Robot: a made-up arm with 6 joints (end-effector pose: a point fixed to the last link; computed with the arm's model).
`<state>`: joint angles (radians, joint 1 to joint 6).
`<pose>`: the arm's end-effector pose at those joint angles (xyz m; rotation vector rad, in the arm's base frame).
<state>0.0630 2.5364 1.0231 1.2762 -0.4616 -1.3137</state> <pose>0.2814 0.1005 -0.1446 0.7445 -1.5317 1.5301</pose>
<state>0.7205 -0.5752 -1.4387 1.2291 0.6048 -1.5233</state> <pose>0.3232 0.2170 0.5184 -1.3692 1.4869 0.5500</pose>
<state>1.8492 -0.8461 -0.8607 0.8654 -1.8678 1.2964</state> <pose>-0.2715 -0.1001 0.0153 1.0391 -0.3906 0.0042</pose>
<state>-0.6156 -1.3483 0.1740 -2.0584 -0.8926 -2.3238</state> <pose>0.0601 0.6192 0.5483 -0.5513 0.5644 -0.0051</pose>
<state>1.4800 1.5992 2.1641 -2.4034 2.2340 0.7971</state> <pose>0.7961 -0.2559 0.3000 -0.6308 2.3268 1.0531</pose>
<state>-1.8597 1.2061 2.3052 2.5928 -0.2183 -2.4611</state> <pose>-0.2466 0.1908 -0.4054 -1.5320 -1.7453 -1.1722</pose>
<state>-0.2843 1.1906 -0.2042 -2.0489 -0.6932 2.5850</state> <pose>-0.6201 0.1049 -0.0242 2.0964 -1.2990 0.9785</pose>
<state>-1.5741 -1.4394 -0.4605 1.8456 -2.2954 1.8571</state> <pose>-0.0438 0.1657 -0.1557 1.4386 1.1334 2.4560</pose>
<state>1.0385 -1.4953 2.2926 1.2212 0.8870 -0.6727</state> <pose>-0.1912 -0.0817 0.1958 0.5747 0.6218 -0.2076</pose>
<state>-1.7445 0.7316 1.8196 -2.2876 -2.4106 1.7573</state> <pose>-0.4380 0.3140 0.0783 -0.4809 1.1552 -1.6521</pose>
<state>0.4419 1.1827 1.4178 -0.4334 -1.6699 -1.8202</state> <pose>0.0672 0.8846 0.0430 0.6969 -1.6080 -1.8085</pose>
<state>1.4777 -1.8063 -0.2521 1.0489 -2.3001 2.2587</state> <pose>-0.0710 -0.2719 -0.2137 1.1919 -0.5906 0.5831</pose>
